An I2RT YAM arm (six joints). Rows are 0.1 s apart.
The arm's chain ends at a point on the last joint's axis. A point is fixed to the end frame.
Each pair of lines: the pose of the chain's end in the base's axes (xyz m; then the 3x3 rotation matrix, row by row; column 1 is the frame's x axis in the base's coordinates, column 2 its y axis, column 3 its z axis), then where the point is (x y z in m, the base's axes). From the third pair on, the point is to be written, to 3 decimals.
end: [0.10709, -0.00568, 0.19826], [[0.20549, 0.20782, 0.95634], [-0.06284, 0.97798, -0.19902], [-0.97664, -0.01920, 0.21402]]
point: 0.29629 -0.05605 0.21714
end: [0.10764, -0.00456, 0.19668], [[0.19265, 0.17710, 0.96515], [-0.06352, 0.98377, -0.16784], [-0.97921, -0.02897, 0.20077]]
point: 0.29857 -0.04892 0.21302
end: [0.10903, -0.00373, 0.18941], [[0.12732, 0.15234, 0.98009], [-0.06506, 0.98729, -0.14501], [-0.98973, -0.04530, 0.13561]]
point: 0.302 -0.044 0.193
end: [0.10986, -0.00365, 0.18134], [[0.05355, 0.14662, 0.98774], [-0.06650, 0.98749, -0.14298], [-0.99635, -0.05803, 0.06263]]
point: 0.302 -0.043 0.171
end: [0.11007, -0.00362, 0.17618], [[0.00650, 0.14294, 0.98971], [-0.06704, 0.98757, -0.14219], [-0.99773, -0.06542, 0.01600]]
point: 0.302 -0.043 0.156
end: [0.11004, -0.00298, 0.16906], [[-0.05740, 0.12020, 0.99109], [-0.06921, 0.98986, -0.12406], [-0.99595, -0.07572, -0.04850]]
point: 0.301 -0.039 0.137
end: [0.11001, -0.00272, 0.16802], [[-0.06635, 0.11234, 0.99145], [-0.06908, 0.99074, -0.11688], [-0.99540, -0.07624, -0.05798]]
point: 0.301 -0.037 0.134
